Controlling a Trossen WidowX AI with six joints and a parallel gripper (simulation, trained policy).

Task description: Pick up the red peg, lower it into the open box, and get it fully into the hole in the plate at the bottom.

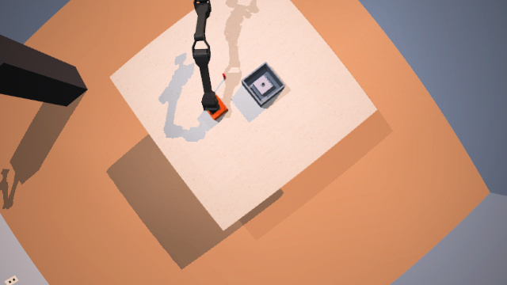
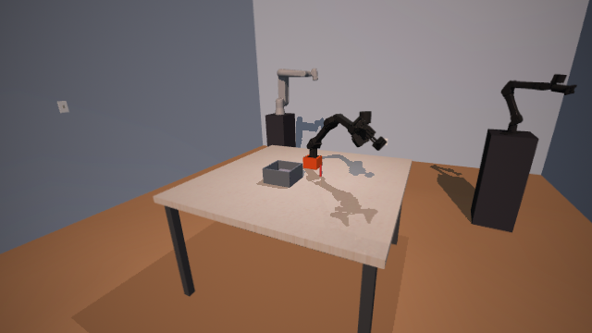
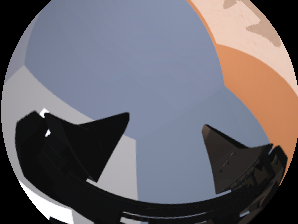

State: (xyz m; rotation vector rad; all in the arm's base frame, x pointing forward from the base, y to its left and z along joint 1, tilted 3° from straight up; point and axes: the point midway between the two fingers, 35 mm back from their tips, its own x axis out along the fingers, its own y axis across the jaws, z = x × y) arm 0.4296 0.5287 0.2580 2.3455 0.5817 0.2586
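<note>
My gripper tip is now 290 mm past the red peg, 410 mm to the left of it and 330 mm above it. Also, from my gripper tip: grey box: 120 mm behind, 590 mm to the right, 340 mm below; plate: 120 mm behind, 590 mm to the right, 320 mm below.
</note>
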